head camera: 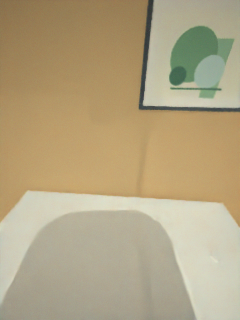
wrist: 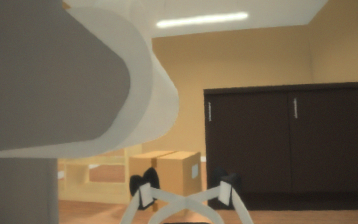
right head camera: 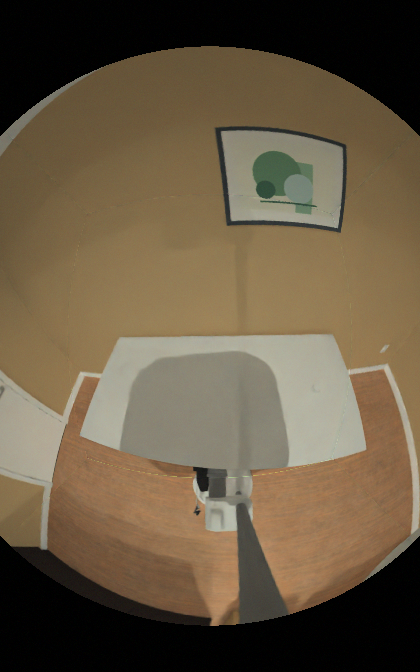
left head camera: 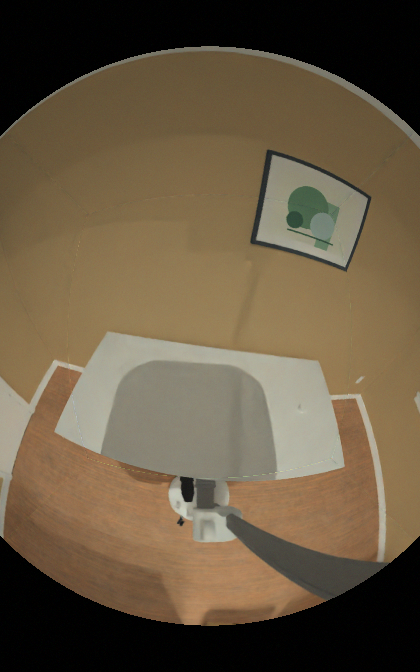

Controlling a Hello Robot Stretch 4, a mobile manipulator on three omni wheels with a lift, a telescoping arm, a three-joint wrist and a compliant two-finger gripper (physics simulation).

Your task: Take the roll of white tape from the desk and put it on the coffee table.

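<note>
The white desk stands against the wall in front of me, a broad grey shadow over its middle. A small, faint white shape lies on its right part; it is too pale to tell whether it is the roll of tape. My gripper is open in the wrist view, its black fingertips apart with nothing held between them. It points away from the desk, towards a box and a cabinet. I cannot make out the coffee table for certain in any view.
A cardboard box stands beyond the fingers, with a light wooden frame to its left and a dark cabinet to its right. The desk's front edge is close to my base. A framed picture hangs above the desk.
</note>
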